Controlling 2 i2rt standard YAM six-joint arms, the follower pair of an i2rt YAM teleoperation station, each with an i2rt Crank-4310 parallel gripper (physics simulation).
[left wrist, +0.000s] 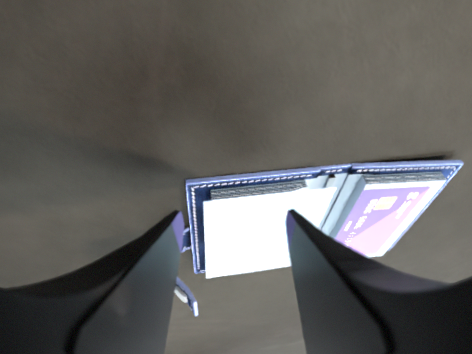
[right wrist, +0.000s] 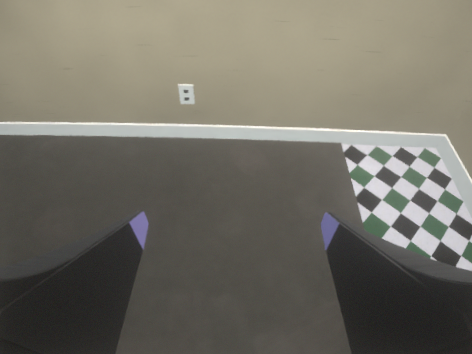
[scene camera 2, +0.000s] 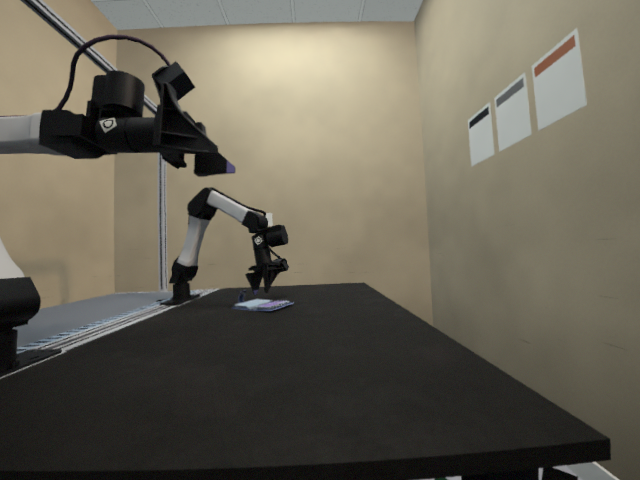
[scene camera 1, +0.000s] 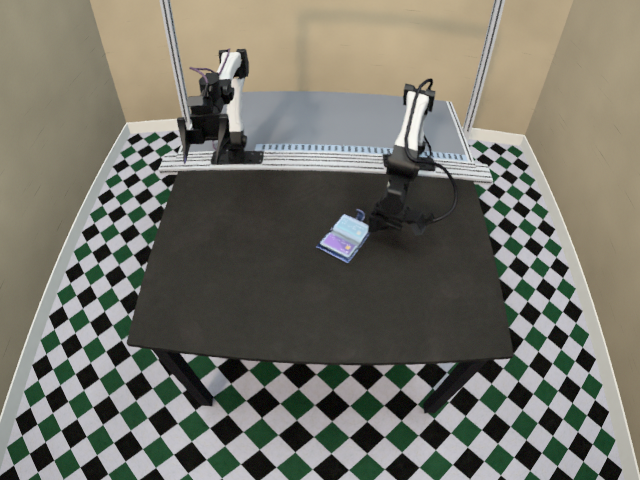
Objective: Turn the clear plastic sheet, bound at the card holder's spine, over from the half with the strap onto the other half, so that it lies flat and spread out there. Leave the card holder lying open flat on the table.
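Observation:
The card holder (scene camera 1: 334, 255) (left wrist: 195, 235) lies open flat on the table. The clear sheet (scene camera 1: 352, 226) (scene camera 2: 251, 304) (left wrist: 250, 237) lies over the strap half and looks plain white from glare in the left wrist view. The strap (scene camera 1: 360, 213) (scene camera 2: 241, 296) (left wrist: 187, 295) sticks up beyond that half's outer edge. The other half shows a purple card (scene camera 1: 337, 244) (left wrist: 375, 215). My left gripper (scene camera 1: 395, 228) (scene camera 2: 261, 291) (left wrist: 234, 215) is partly open and empty, low beside the strap half, its fingers apart. My right gripper (scene camera 1: 201, 161) (right wrist: 234, 216) is open and empty, high at the left of scene camera 1.
The dark table (scene camera 1: 232, 289) (scene camera 2: 310, 387) carries the card holder, nearer its back edge. A metal rail (scene camera 1: 320, 164) runs along the back, with both arms mounted on it. Upright posts (scene camera 1: 175, 62) (scene camera 1: 484, 67) stand at the back corners.

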